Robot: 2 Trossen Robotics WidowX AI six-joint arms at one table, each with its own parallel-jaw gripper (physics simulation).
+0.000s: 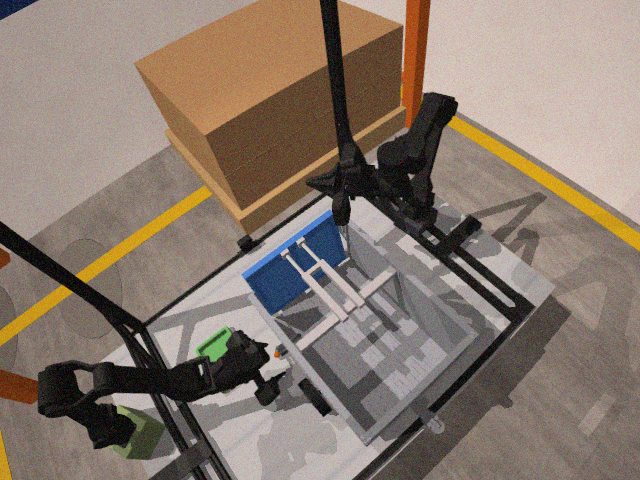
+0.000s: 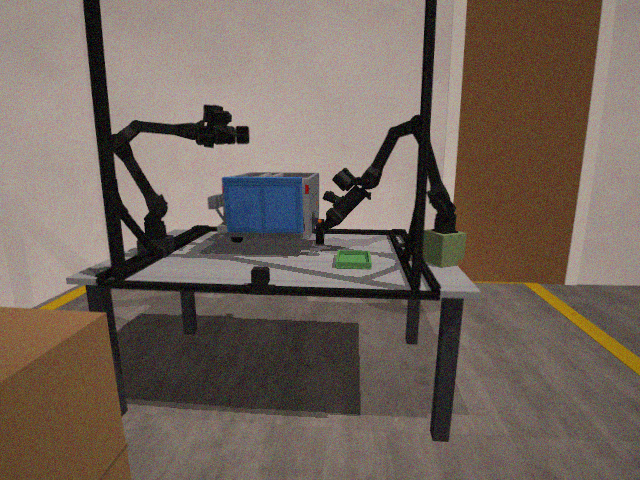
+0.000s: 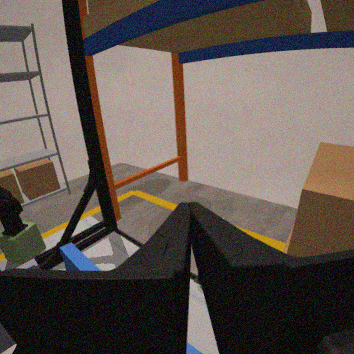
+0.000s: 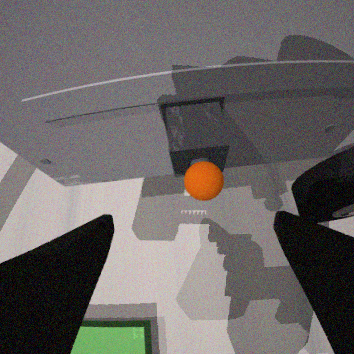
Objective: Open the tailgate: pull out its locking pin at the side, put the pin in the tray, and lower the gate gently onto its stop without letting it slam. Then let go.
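Seen in the pictures: left gripper, between the fingertips: [image 1: 306, 182] [image 2: 233, 135] [image 3: 187, 210]; right gripper, between the fingertips: [image 1: 276, 358] [image 2: 321, 229] [image 4: 194, 221]; left arm's base, origin of its link: [image 1: 416, 211] [image 2: 155, 237]; right arm's base, origin of its link: [image 1: 121, 430] [image 2: 444, 231] [image 3: 14, 229].
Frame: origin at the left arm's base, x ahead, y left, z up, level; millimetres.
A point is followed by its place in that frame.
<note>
The blue tailgate [image 1: 289, 245] @[x 414, y -83, z 225 mm] [image 2: 263, 206] @[x 412, y -84, z 126 mm] stands upright and closed at the grey trailer's end. The locking pin's orange knob [image 1: 277, 354] @[x 604, y 29, z 62 mm] [image 2: 320, 221] @[x 608, y 21, z 56 mm] [image 4: 204, 180] @[x 608, y 26, z 62 mm] sticks out of a dark block on the trailer's side wall. The green tray [image 1: 212, 339] @[x 710, y -183, z -44 mm] [image 2: 353, 265] @[x 710, y -192, z -51 mm] [image 4: 148, 340] @[x 683, y -31, z -52 mm] lies on the table near that side, apart from the trailer. My right gripper [image 1: 275, 359] @[x 613, y 21, z 24 mm] [image 4: 194, 221] @[x 613, y 21, z 24 mm] is open, its fingers on either side of the knob's line, with the knob just beyond the fingertips. My left gripper [image 1: 310, 181] @[x 322, y -91, z 359 mm] [image 3: 187, 210] @[x 322, y -91, z 359 mm] is shut and empty, high above the tailgate's top edge.
The trailer box [image 1: 361, 436] @[x 604, y 314, z 218 mm] has pale bars [image 1: 330, 297] @[x 445, y 82, z 226 mm] across its top and a black wheel [image 1: 315, 397] @[x 611, y 167, z 40 mm] on the pin side. Black frame posts [image 1: 334, 77] @[x 16, y -295, z 374 mm] [image 2: 429, 77] @[x 861, y -405, z 487 mm] rise from the table's sides. A green block [image 1: 142, 439] @[x 1006, y -73, z 19 mm] [image 2: 444, 248] @[x 1010, y -179, z 2 mm] stands by the right arm's base.
</note>
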